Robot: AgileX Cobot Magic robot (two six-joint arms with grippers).
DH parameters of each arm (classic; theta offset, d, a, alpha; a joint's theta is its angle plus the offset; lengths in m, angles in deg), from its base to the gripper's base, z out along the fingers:
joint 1: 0 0.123 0 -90
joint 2: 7.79 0 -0.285 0
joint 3: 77.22 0 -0.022 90
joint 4: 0 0.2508 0 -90
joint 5: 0 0 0.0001 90
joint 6: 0 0.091 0 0
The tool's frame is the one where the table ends.
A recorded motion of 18 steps. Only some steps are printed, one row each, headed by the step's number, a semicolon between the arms.
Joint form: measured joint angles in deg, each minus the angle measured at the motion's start. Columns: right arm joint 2, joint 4, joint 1, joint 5, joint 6, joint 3; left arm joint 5, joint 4, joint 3, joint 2, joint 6, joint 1.
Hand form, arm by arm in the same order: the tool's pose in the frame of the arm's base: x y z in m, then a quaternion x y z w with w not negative. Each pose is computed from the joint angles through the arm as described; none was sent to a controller.
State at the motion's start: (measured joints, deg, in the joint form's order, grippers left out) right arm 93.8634 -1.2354 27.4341 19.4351 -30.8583 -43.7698; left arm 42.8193 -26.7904 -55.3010 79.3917 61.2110 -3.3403
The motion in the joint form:
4: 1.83 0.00 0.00 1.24 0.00 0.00; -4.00 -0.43 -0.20 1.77 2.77 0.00
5: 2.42 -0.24 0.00 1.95 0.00 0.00; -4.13 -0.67 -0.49 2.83 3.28 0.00
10: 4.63 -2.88 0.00 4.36 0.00 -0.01; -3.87 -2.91 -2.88 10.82 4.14 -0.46
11: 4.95 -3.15 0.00 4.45 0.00 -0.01; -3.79 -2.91 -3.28 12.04 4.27 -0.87
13: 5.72 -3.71 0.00 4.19 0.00 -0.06; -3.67 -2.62 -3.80 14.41 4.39 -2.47
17: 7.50 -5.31 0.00 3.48 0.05 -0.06; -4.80 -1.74 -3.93 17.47 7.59 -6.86
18: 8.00 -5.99 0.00 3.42 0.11 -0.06; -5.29 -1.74 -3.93 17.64 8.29 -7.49
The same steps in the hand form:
4: 0.2563 0.1322 0.1478 -0.48574 0.85225 -0.01149 0.19389; 0.2835 -0.0427 0.2675 0.40481 0.85699 -0.03539 0.31695
5: 0.2556 0.1317 0.1444 -0.48832 0.85323 -0.01227 0.18272; 0.2871 -0.0431 0.2638 0.40690 0.85746 -0.03718 0.31276
10: 0.2538 0.1288 0.1322 -0.50828 0.84898 -0.02332 0.14261; 0.3108 -0.0491 0.2343 0.40361 0.87009 -0.06815 0.27459
11: 0.2538 0.1286 0.1306 -0.51027 0.84835 -0.02439 0.13902; 0.3139 -0.0516 0.2295 0.40754 0.87018 -0.07170 0.26749
13: 0.2546 0.1286 0.1271 -0.51423 0.84655 -0.02654 0.13495; 0.3179 -0.0607 0.2185 0.42166 0.86788 -0.07945 0.25034
17: 0.2561 0.1284 0.1185 -0.52507 0.84114 -0.03241 0.12545; 0.3189 -0.0846 0.2018 0.47973 0.84271 -0.07924 0.23114
18: 0.2563 0.1280 0.1161 -0.52930 0.83896 -0.03495 0.12154; 0.3189 -0.0880 0.2010 0.48838 0.83741 -0.07696 0.23305

